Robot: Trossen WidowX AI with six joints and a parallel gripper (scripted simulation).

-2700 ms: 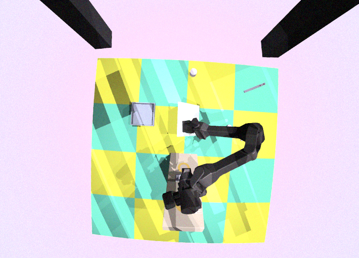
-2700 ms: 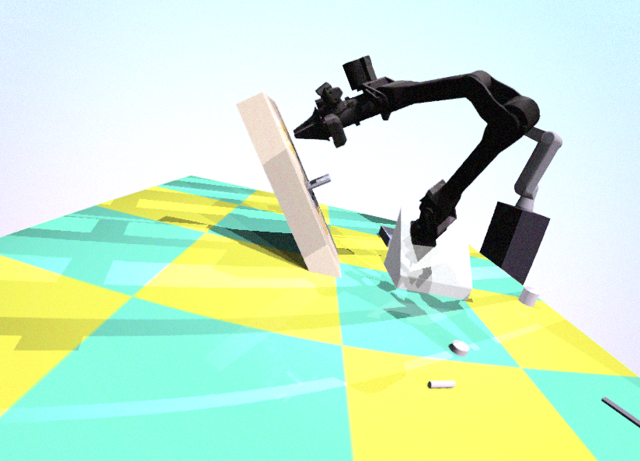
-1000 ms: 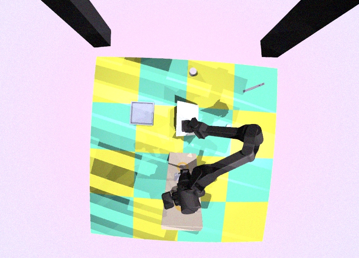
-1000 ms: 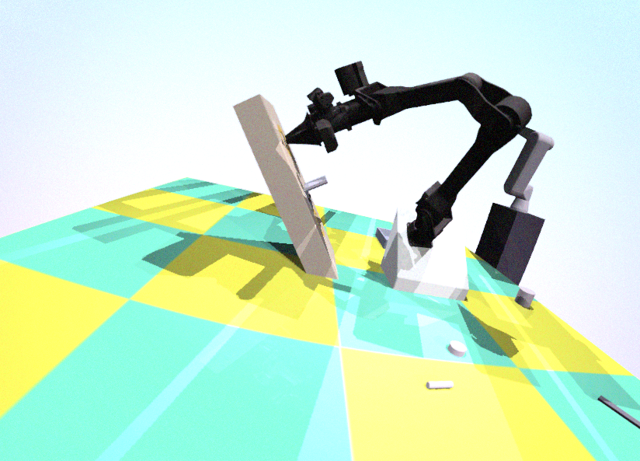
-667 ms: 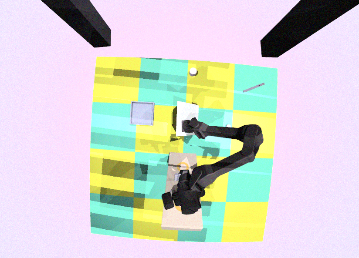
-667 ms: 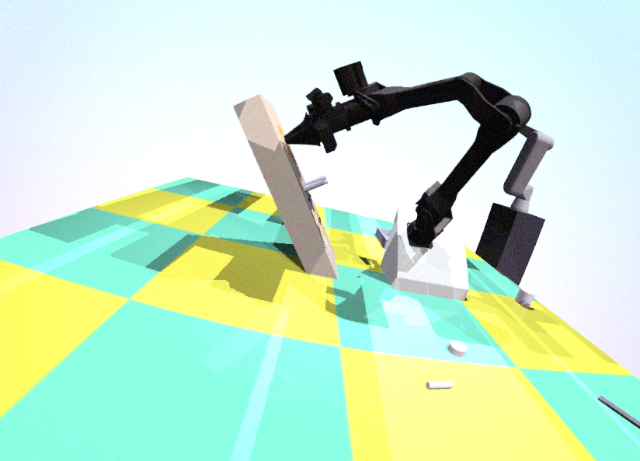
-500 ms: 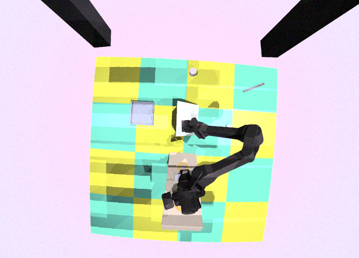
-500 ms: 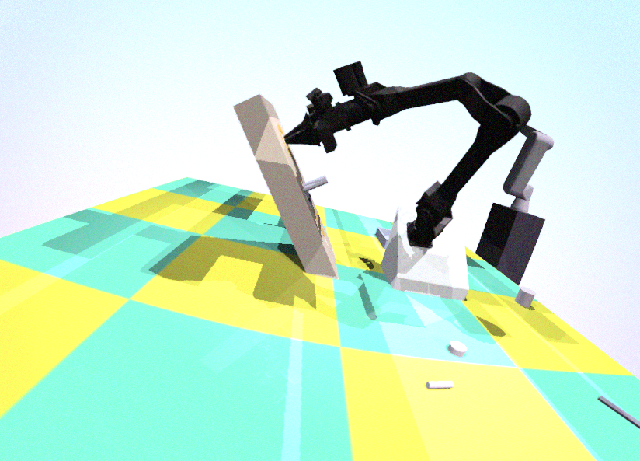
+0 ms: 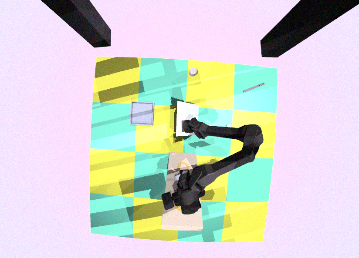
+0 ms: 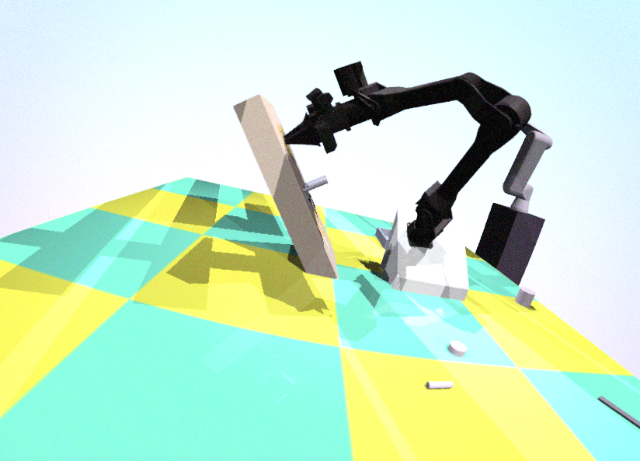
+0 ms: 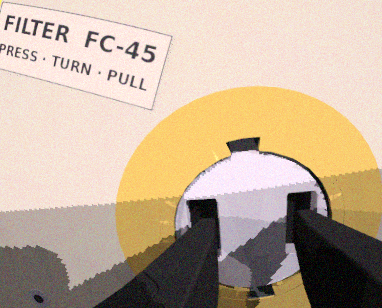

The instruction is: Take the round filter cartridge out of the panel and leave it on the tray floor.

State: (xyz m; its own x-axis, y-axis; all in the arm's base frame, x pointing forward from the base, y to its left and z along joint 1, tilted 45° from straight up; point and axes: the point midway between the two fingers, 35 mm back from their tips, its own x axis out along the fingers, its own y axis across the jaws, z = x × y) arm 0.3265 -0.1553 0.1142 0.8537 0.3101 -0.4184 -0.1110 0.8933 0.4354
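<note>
My gripper tip is 1 cm short of the round filter cartridge and 1 cm above it. Round my gripper tip: short peg 41 cm to the left, 27 cm behind, 26 cm below; beige service panel 8 cm below, 3 cm behind; grey tray 46 cm behind, 26 cm below, 24 cm to the right.
</note>
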